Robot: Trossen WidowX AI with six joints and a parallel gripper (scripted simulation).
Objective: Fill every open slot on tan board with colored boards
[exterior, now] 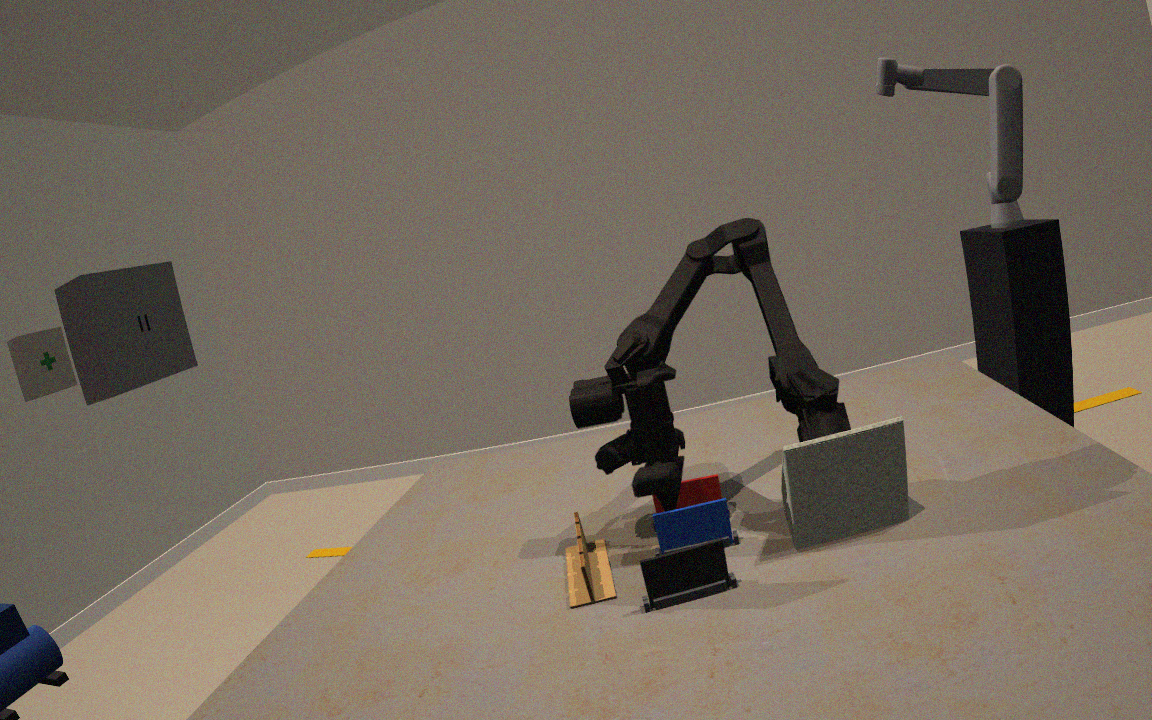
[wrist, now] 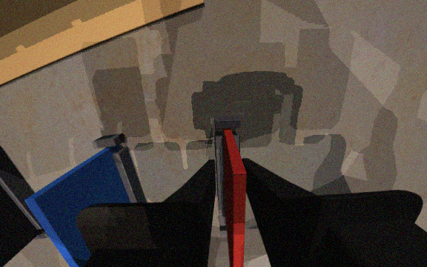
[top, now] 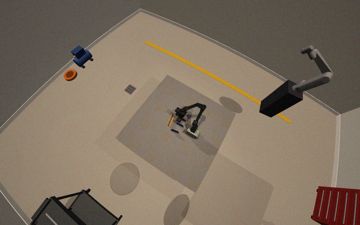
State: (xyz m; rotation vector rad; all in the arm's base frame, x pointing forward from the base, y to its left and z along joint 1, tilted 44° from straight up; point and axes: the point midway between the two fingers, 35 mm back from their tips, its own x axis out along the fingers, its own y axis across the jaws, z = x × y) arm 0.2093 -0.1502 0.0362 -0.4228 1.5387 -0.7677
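Right now my gripper tip is 13 cm short of the tan board and 8 cm to the right of it. The rest, counted from my gripper tip: blue board (10 cm to the left, 2 cm behind); then red board (3 cm behind); then black board (21 cm to the left).
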